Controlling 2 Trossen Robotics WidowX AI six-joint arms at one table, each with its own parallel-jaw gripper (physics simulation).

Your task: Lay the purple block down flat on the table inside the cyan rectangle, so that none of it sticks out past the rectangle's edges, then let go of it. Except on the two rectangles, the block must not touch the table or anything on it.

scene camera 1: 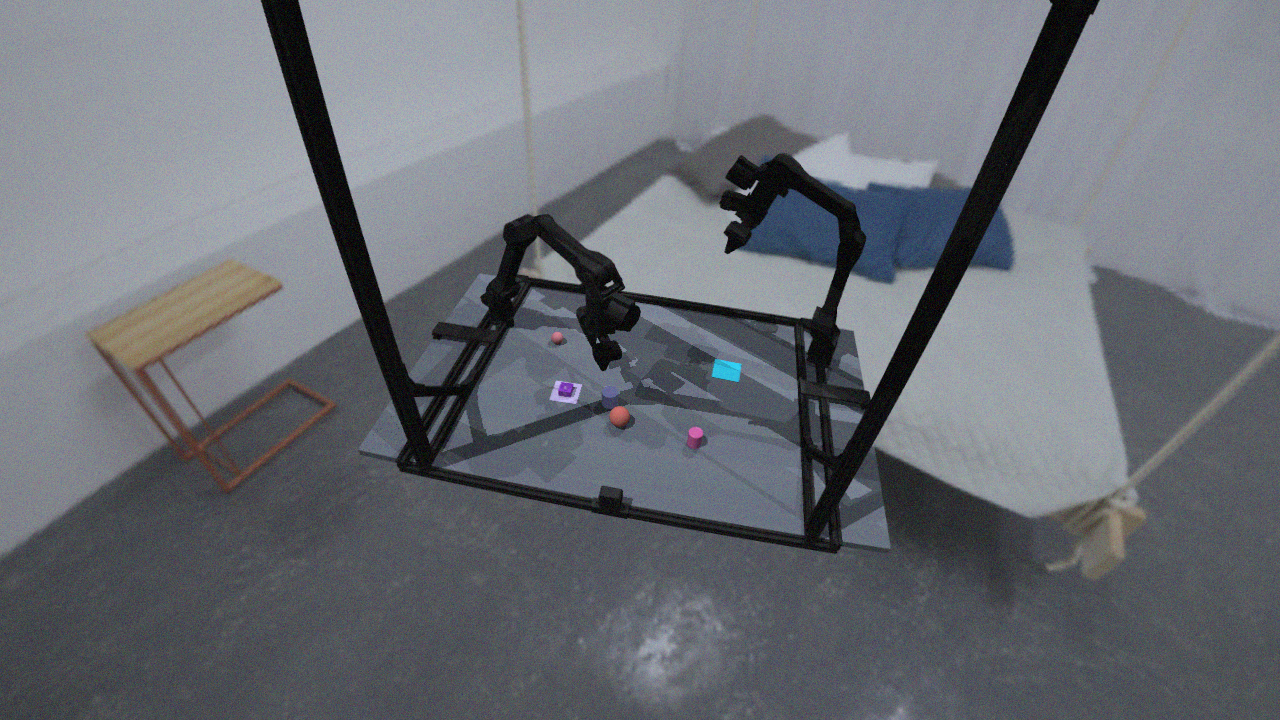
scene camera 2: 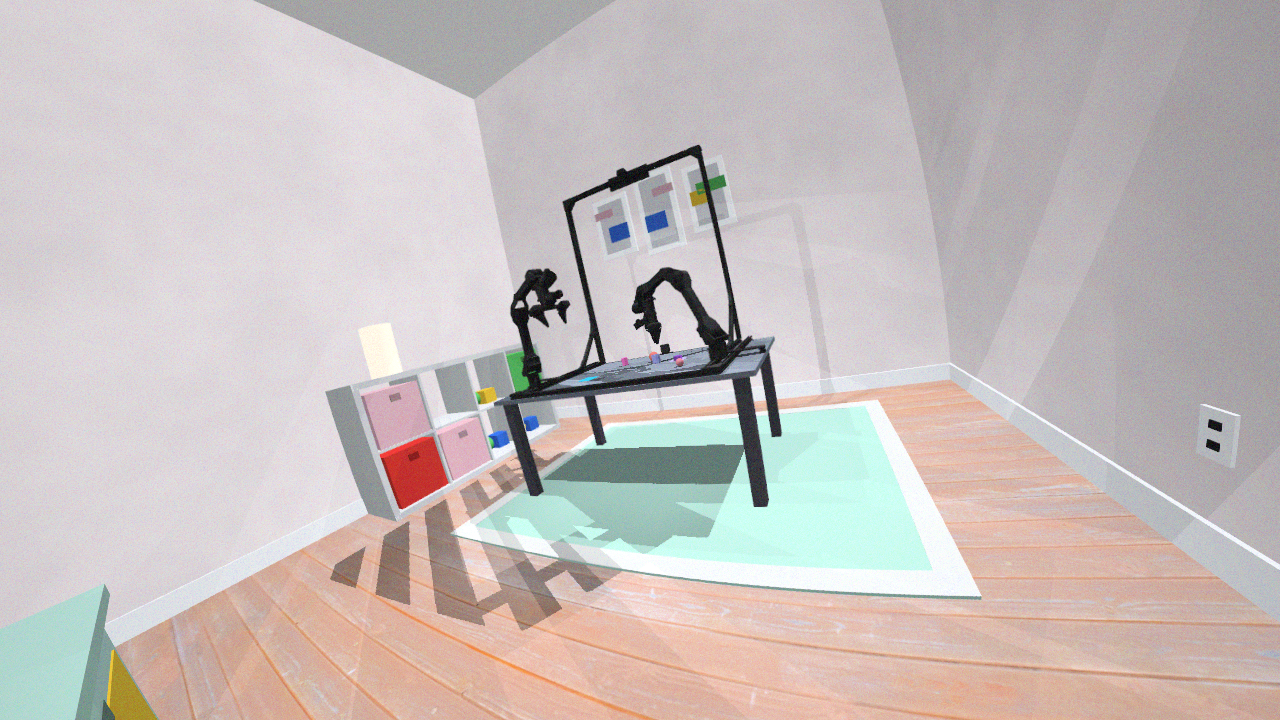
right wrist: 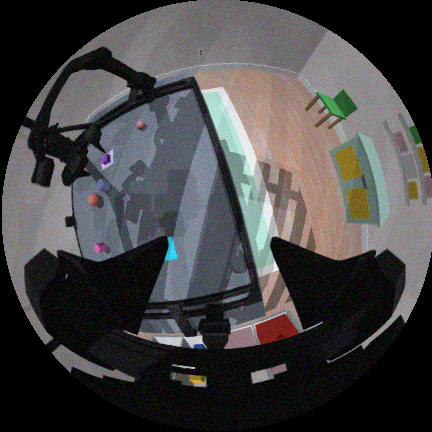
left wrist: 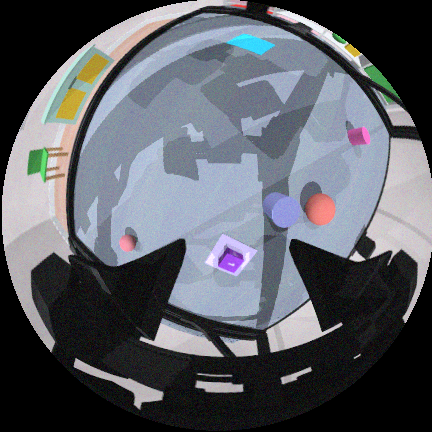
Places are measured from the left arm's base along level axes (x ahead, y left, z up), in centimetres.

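Where they show: left gripper, fingertip midpoint: [scene camera 2: 656, 343] [right wrist: 96, 163] [left wrist: 239, 244]; right gripper, fingertip midpoint: [scene camera 1: 731, 245] [scene camera 2: 557, 325] [right wrist: 220, 241]; left arm's base, link origin: [scene camera 1: 501, 316] [scene camera 2: 719, 357] [right wrist: 150, 94]; right arm's base, link origin: [scene camera 1: 819, 357] [scene camera 2: 535, 386] [right wrist: 214, 310].
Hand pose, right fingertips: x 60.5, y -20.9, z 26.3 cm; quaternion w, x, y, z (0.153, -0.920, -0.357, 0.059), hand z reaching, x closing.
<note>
Things, the pixels of their centre, and the offset from my right fingertips. "spot": a spot on its surface instead.
- small purple block, body centre: [left wrist: 230, 259] [scene camera 1: 566, 389] [right wrist: 105, 158] dy -12.6, dx -50.0, dz -27.3 cm
- pale lavender rectangle, surface spot: [left wrist: 225, 241] spot: dy -11.8, dx -46.7, dz -28.1 cm
- cyan rectangle, surface spot: [scene camera 1: 726, 369] [left wrist: 250, 41] [right wrist: 164, 248] [scene camera 2: 588, 378] spot: dy -17.8, dx -5.9, dz -28.1 cm
- blue-violet cylinder, body centre: [left wrist: 279, 208] [scene camera 1: 609, 397] [right wrist: 102, 184] dy -19.5, dx -40.4, dz -26.2 cm
- orange-red ball, body centre: [left wrist: 319, 208] [scene camera 1: 619, 416] [right wrist: 93, 199] dy -26.7, dx -40.3, dz -25.8 cm
- pink ball, body centre: [left wrist: 127, 242] [scene camera 1: 557, 337] dy +7.0, dx -47.1, dz -26.6 cm
- magenta cylinder, body centre: [scene camera 1: 694, 437] [left wrist: 358, 135] [right wrist: 100, 246] dy -38.3, dx -25.5, dz -26.2 cm
The small purple block [scene camera 1: 565, 389] [left wrist: 230, 261] [right wrist: 106, 159] rests on the pale lavender rectangle [scene camera 1: 556, 397] [left wrist: 225, 241]. The cyan rectangle [scene camera 1: 726, 369] [scene camera 2: 588, 379] [left wrist: 252, 44] [right wrist: 171, 250] lies bare on the table, well to the right of the block in scene camera 1. My left gripper [scene camera 1: 605, 361] [scene camera 2: 648, 332] [left wrist: 239, 244] is open and empty, above the table; in its wrist view the block appears between the fingers, some way off. My right gripper [scene camera 1: 726, 225] [scene camera 2: 554, 322] [right wrist: 220, 241] is open and empty, high up; its finger hides part of the cyan rectangle in its wrist view.
A blue-violet cylinder [scene camera 1: 610, 396] [left wrist: 282, 210] and an orange-red ball [scene camera 1: 619, 417] [left wrist: 320, 209] stand near the block. A pink ball [scene camera 1: 557, 337] [left wrist: 127, 243] lies behind it, and a magenta cylinder [scene camera 1: 694, 437] [left wrist: 359, 136] stands farther right in scene camera 1. Black frame bars edge the table.
</note>
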